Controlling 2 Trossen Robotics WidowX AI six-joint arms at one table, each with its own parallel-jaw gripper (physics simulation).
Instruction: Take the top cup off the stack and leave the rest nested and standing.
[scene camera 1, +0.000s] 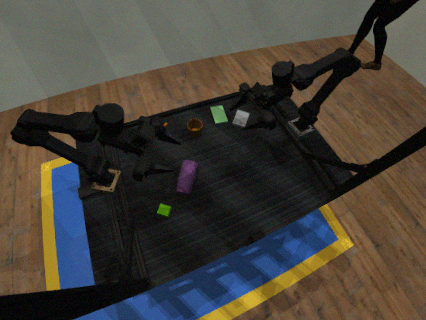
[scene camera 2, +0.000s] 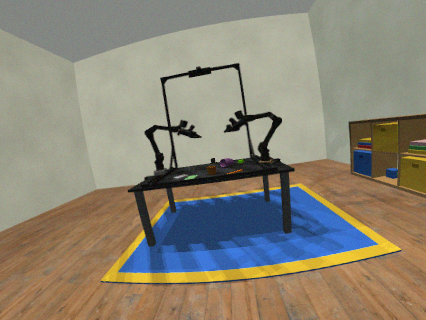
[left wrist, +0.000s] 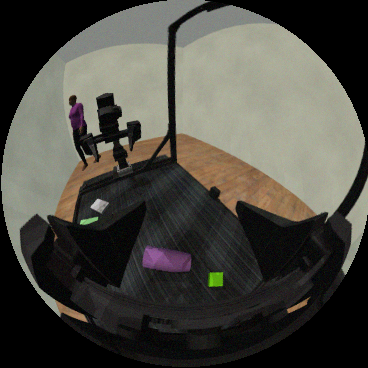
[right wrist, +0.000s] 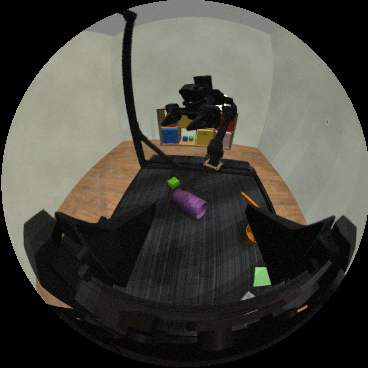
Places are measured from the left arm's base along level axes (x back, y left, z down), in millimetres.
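Pixels of known places: left gripper, between the fingertips: (scene camera 1: 177, 156) (scene camera 2: 226, 132) (left wrist: 191, 205) (right wrist: 172, 126); right gripper, between the fingertips: (scene camera 1: 235, 119) (scene camera 2: 201, 137) (left wrist: 113, 154) (right wrist: 201, 207); left arm's base, origin of its link: (scene camera 1: 106, 179) (scene camera 2: 265, 160) (right wrist: 213, 162); right arm's base, origin of its link: (scene camera 1: 301, 125) (scene camera 2: 160, 169) (left wrist: 123, 165).
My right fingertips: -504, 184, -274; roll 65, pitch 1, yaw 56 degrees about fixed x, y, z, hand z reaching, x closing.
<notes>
Ahead of a thing's pixels: the offset from my right fingertips to its top centre, as dx, dy, dz. "spot": to the spot under its first point.
The purple cup stack @(+163, -143, +227) (scene camera 1: 187, 176) (scene camera 2: 226, 162) (left wrist: 167, 259) (right wrist: 190, 203) lies on its side on the table, its cups nested. Its open end shows toward the lower right in the right wrist view. My left gripper (scene camera 1: 175, 157) (scene camera 2: 226, 130) (left wrist: 191, 205) is open and empty, raised above the table and apart from the stack. My right gripper (scene camera 1: 240, 118) (scene camera 2: 199, 136) (right wrist: 201, 207) is open and empty, raised above the table, farther from the stack than the left one in scene camera 1.
A green cube @(+224, -271, +275) (scene camera 1: 164, 210) (left wrist: 215, 279) (right wrist: 173, 182) lies near the stack. An orange-brown cup @(+177, +147, +242) (scene camera 1: 195, 131) (scene camera 2: 212, 170), an orange stick @(+358, +110, +293) (scene camera 2: 234, 172) (right wrist: 249, 199), a pale green sheet @(+68, +288, +293) (scene camera 1: 219, 114) (right wrist: 261, 277) and a whitish square @(spot: -49, +268, +288) (left wrist: 99, 205) lie along one long side. A black frame (scene camera 2: 163, 102) stands over the table.
</notes>
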